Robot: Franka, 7 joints.
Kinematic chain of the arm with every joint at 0, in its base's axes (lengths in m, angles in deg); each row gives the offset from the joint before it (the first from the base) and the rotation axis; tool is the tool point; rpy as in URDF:
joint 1: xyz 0 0 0.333 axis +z
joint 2: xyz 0 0 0 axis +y
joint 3: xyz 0 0 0.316 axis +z
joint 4: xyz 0.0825 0 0 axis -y
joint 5: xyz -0.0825 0 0.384 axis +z
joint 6: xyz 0 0 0 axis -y
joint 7: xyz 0.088 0 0 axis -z
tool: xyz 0 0 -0.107 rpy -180 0 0
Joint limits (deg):
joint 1: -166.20..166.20
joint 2: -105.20..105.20
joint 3: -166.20..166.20
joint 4: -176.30..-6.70
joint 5: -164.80..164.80
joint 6: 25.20..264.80
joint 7: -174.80..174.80
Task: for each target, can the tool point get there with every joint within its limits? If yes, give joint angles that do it. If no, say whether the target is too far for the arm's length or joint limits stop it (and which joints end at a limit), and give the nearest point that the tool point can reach.
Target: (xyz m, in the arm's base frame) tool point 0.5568 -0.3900 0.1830
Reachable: yes | joints -8.30 52.35 -35.38 -83.07 26.38 106.58 87.13
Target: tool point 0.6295 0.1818 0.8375
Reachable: yes | joints -22.51 58.34 106.72 -51.41 84.25 125.30 130.18
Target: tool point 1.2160 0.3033 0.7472
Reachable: no: too far | nearest point 0.7903 0.1971 0.6022 | short by 0.462 m
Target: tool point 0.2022 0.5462 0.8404
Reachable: yes | joints -138.30 -44.36 -88.20 -20.11 -10.05 77.62 -107.55
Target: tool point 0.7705 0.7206 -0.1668
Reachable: no: too far | nearest point 0.5662 0.5296 -0.0343 | short by 0.309 m
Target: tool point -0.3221 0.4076 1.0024
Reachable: yes | joints 136.02 15.71 -8.23 -34.96 -67.48 129.78 -119.35
